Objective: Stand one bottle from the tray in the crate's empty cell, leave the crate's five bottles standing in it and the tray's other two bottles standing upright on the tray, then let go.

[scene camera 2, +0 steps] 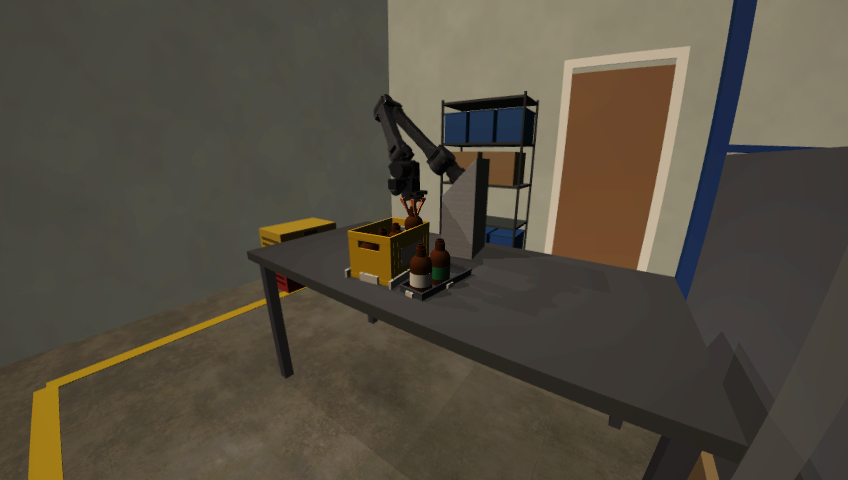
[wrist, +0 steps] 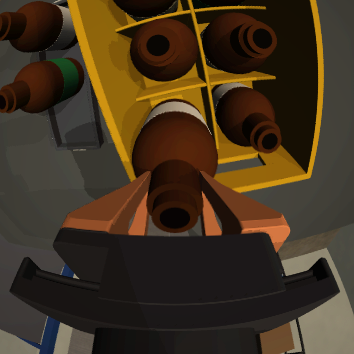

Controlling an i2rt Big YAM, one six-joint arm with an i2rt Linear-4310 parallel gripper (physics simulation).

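Places are measured from the arm's base along level axes (x ahead, y left, z up), in centimetres.
Pixels of known places: gripper, between the fingertips: (scene camera 2: 413,215) (wrist: 174,178); arm's base, origin of its link: (scene camera 2: 463,181).
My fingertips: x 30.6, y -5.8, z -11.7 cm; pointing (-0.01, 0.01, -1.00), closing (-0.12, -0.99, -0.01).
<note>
For each thing: its top centre in the pictures, then the offset to it from my fingertips. Level surfaces: height alone.
- brown bottle with a white label, centre of its top: (wrist: 173,222) (scene camera 2: 413,206) dx -0.3, dy +0.1, dz +3.7 cm
- yellow crate, centre of its top: (wrist: 215,39) (scene camera 2: 391,226) dx +9.0, dy -3.7, dz -2.9 cm
- dark tray, centre of its top: (wrist: 61,76) (scene camera 2: 437,276) dx +9.3, dy +17.8, dz -17.8 cm
- white-labelled bottle, centre of its top: (scene camera 2: 420,244) dx +17.8, dy +16.4, dz -4.4 cm
- green-labelled bottle, centre of its top: (scene camera 2: 440,239) dx +9.1, dy +18.2, dz -4.4 cm
- table, height of its surface: dz -20.4 cm
My gripper (scene camera 2: 412,214) (wrist: 174,178) is shut on the neck of a brown bottle with a white label (scene camera 2: 412,222) (wrist: 175,140). The held bottle is upright, its lower part inside the corner cell at the crate's end nearest the arm's base; its shoulder is about level with the rim. How far its base is above the cell floor is hidden. The yellow crate (scene camera 2: 369,261) (wrist: 317,90) holds other brown bottles standing in its cells, several showing in the wrist view. On the dark tray (scene camera 2: 461,274) (wrist: 75,130) stand a white-labelled bottle (scene camera 2: 420,265) (wrist: 37,26) and a green-labelled bottle (scene camera 2: 439,261) (wrist: 42,85).
The tray lies right beside the crate on the table (scene camera 2: 535,321). Pale brackets (scene camera 2: 368,277) sit at the crate's foot. The arm's grey mount (scene camera 2: 464,214) stands behind the crate and tray. A shelf rack (scene camera 2: 527,208) stands farther back.
</note>
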